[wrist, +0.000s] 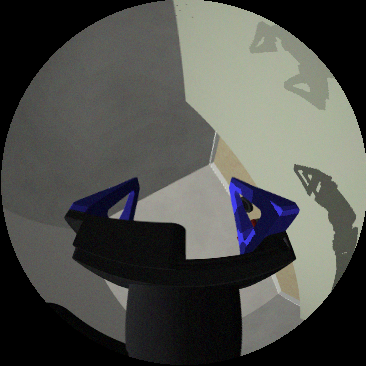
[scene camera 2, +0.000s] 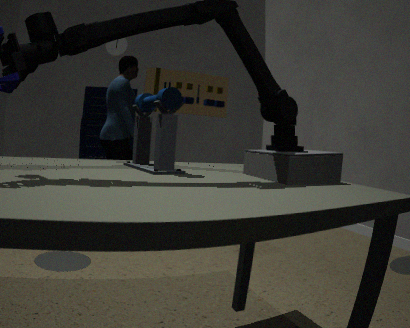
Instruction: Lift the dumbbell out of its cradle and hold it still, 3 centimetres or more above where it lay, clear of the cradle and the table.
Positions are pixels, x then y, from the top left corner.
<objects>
A blue dumbbell shows in scene camera 2 (171, 98); in the wrist view it is out of frame.
</objects>
